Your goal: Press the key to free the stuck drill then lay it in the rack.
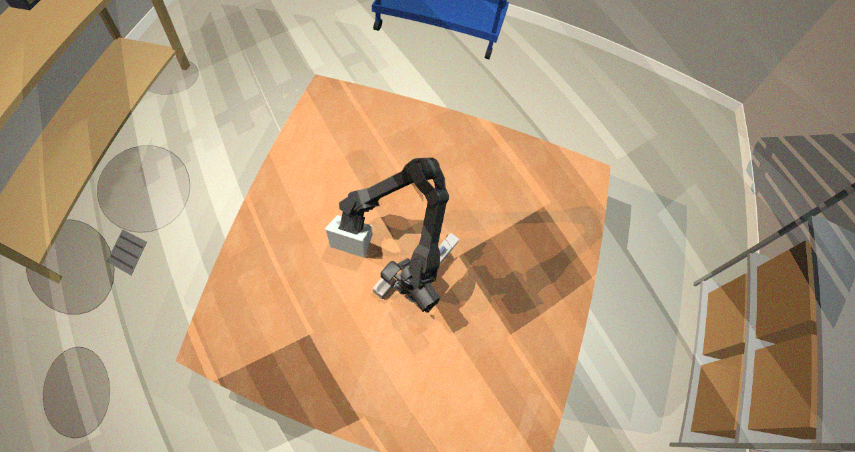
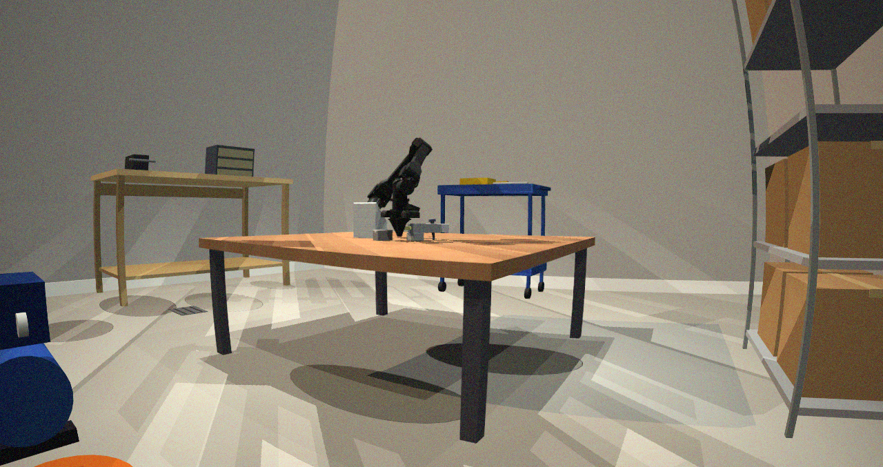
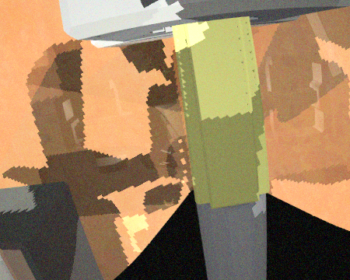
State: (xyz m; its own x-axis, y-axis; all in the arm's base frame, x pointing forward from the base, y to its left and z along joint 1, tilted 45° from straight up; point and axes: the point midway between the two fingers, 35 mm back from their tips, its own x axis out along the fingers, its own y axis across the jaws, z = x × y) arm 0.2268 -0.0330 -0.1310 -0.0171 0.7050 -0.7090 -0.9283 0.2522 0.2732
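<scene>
Right now my gripper tip is 50 mm to the right of the drill, 30 mm below it and 20 mm short of it. The rest, counted from my gripper tip: dark key 150 mm to the left, 60 mm ahead, 30 mm above; then grey housing 130 mm to the left, 50 mm ahead, 20 mm above; then small grey rack 80 mm behind.
</scene>
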